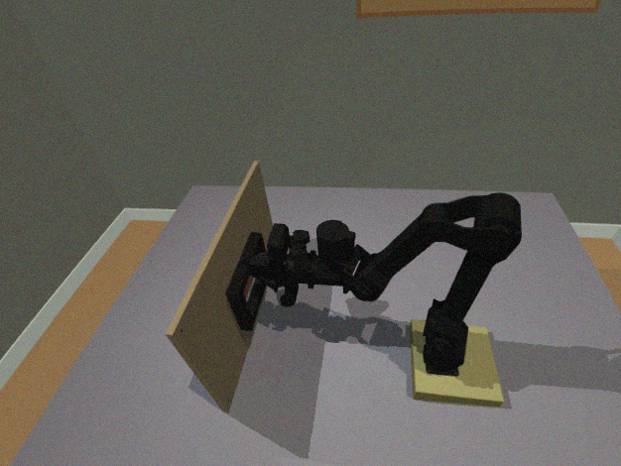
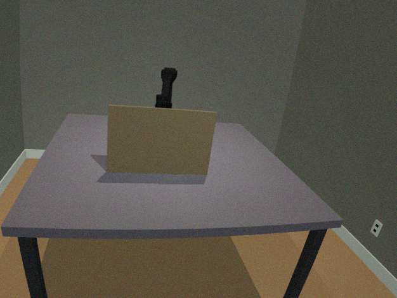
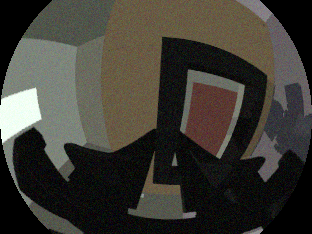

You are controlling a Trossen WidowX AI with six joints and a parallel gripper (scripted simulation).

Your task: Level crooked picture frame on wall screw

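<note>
Right now my gripper tip is 5 cm above the black picture frame and 1 cm to the left of it. Round my gripper tip: tan wall board (6 cm below, 2 cm to the right, 2 cm ahead).
</note>
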